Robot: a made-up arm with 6 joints.
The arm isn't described. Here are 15 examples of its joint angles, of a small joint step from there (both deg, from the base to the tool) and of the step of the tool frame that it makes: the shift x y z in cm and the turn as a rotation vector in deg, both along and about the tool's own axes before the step.
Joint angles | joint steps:
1: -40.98 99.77 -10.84 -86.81 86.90 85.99 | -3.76 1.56 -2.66 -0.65 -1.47 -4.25
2: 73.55 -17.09 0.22 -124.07 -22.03 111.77 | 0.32 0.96 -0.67 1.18 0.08 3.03
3: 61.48 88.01 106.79 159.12 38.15 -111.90 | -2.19 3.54 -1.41 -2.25 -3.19 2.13
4: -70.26 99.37 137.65 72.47 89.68 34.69 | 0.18 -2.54 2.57 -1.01 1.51 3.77
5: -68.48 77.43 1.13 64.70 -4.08 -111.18 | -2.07 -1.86 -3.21 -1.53 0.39 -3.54
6: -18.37 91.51 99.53 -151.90 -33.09 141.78 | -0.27 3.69 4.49 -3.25 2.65 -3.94
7: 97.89 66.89 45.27 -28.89 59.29 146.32 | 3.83 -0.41 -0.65 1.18 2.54 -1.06
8: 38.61 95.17 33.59 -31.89 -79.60 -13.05 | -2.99 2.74 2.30 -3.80 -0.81 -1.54
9: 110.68 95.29 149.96 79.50 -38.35 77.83 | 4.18 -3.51 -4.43 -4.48 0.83 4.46
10: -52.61 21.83 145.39 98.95 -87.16 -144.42 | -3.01 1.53 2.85 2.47 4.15 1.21
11: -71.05 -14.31 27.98 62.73 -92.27 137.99 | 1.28 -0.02 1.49 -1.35 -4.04 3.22
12: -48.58 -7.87 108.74 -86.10 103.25 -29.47 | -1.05 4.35 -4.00 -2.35 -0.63 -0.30
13: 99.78 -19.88 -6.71 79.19 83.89 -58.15 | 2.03 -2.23 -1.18 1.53 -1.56 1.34
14: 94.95 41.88 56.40 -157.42 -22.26 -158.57 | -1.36 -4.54 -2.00 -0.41 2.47 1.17
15: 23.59 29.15 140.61 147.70 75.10 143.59 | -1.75 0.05 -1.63 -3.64 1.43 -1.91
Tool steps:
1: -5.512 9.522 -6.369 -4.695 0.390 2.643
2: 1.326 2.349 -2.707 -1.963 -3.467 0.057
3: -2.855 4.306 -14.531 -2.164 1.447 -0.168
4: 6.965 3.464 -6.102 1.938 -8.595 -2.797
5: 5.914 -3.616 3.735 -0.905 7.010 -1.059
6: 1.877 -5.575 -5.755 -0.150 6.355 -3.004
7: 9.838 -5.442 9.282 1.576 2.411 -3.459
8: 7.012 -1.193 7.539 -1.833 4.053 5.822
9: 15.405 -1.910 4.256 6.400 0.869 -1.935
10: 0.054 0.848 1.587 -1.505 -0.040 7.394
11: -1.035 -0.639 0.956 3.389 -2.492 -0.116
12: 15.110 -1.493 8.938 -1.499 -8.118 -0.250
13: -5.019 -0.350 2.706 -0.505 -2.151 0.992
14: 11.593 -3.666 7.016 -1.341 -1.914 -1.665
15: 1.417 0.469 0.230 -3.630 2.819 -0.463
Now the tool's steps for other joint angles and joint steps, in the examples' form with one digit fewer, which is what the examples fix.
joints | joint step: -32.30 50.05 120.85 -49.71 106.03 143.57 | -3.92 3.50 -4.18 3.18 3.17 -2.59
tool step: -9.00 -0.80 -9.49 5.85 -1.79 -6.22
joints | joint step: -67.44 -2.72 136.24 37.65 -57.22 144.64 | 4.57 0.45 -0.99 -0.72 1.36 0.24
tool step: -1.96 2.79 2.63 2.74 3.37 -0.67
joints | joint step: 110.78 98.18 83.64 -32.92 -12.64 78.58 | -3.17 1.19 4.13 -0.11 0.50 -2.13
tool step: 8.97 -2.19 -8.43 0.23 3.15 -4.71
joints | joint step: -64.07 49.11 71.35 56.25 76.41 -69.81 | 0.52 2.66 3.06 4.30 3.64 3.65
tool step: -1.66 -1.75 -7.15 -2.11 -4.57 5.45
